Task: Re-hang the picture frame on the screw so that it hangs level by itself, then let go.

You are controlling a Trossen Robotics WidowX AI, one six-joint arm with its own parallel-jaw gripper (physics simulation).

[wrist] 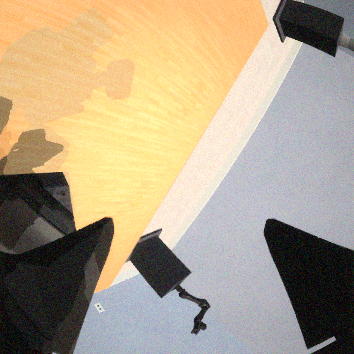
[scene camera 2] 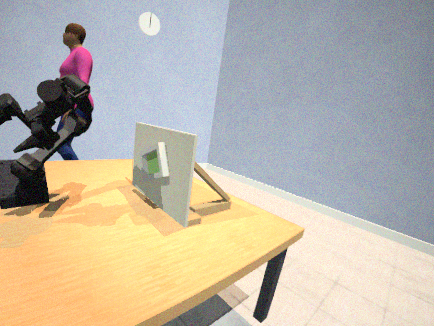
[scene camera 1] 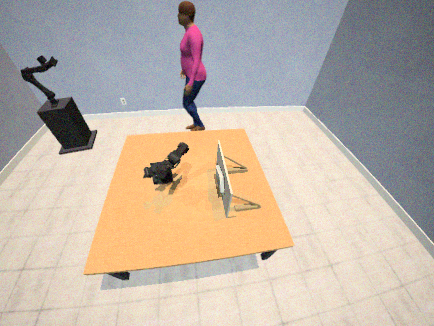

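Pixels of known places: gripper, fingertip midpoint: (wrist: 191,227) (scene camera 2: 1,142) (scene camera 1: 149,178); arm's base, link origin: (wrist: 19,226) (scene camera 2: 29,181).
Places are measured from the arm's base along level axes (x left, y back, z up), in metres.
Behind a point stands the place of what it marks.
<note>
The picture frame (scene camera 1: 220,180) @(x -0.303, y -0.364, z 0.160 m) (scene camera 2: 163,160) @(x -0.320, y -0.370, z 0.126 m), white with a green picture, is on the front face of an upright grey board (scene camera 1: 227,200) @(x -0.428, y -0.372, z 0.104 m) (scene camera 2: 177,195) @(x -0.405, y -0.376, z 0.019 m). In scene camera 2 its side edges look tilted against the board's side edges. The screw does not show. My gripper (wrist: 191,227) @(x -0.167, y 0.082, z 0.171 m) is open and empty, its two black fingers wide apart. It is on the far side of the arm from the board, well away from the frame and pointing away from it. In scene camera 2 the arm covers part of itself at the left edge, so the fingertips are hard to make out.
The wooden table (scene camera 1: 150,235) @(x -0.439, y 0.150, z -0.078 m) (scene camera 2: 90,260) @(x -0.447, y -0.058, z -0.078 m) (wrist: 165,100) @(x -0.191, y 0.280, z -0.078 m) carries the arm's base (scene camera 2: 22,187) @(x -0.018, y 0.025, z -0.014 m) and the board. Angled wooden braces (scene camera 1: 247,206) @(x -0.439, y -0.537, z -0.041 m) (scene camera 2: 212,206) @(x -0.449, y -0.531, z -0.044 m) stand behind the board. A person in pink (scene camera 1: 192,55) (scene camera 2: 77,62) is beyond the table. Another arm stands on a black pedestal (scene camera 1: 67,122) (wrist: 160,265).
</note>
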